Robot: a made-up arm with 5 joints.
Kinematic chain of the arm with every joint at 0, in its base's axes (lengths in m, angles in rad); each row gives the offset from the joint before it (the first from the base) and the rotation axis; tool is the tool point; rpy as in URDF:
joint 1: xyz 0 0 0.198 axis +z
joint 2: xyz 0 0 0 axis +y
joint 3: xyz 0.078 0 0.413 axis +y
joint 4: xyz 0.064 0 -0.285 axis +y
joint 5: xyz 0.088 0 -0.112 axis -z
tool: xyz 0 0 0 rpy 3.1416 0 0
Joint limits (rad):
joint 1: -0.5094..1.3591
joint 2: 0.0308..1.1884
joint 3: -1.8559..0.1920
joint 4: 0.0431..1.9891
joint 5: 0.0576..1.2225
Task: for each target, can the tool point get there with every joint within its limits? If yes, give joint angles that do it. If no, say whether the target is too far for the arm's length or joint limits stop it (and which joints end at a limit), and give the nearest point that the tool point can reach.
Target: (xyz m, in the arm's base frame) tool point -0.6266 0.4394 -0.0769
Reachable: no: joint limits stop it (at a limit: joint 1) | nearest point 0.0626 0.2913 -0.0769 | short by 0.705 m
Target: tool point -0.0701 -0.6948 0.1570
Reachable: no: joint limits stop it (at a limit: joint 1) | nearest point 0.2424 -0.1354 0.1570 | short by 0.641 m
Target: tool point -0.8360 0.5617 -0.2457
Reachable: no: too far | nearest point 0.0799 0.3718 -0.1536 | short by 0.940 m
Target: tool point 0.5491 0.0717 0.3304
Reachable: yes | joints 0.1298 0.2907 -1.0939 0.5736 0.9055
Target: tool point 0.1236 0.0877 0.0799
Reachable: yes | joints 0.6170 0.6664 -0.1727 0.8237 0.9798
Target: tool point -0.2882 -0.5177 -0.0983
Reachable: no: joint limits stop it (at a limit: joint 1, joint 2) | nearest point 0.0806 -0.0450 -0.0143 | short by 0.605 m
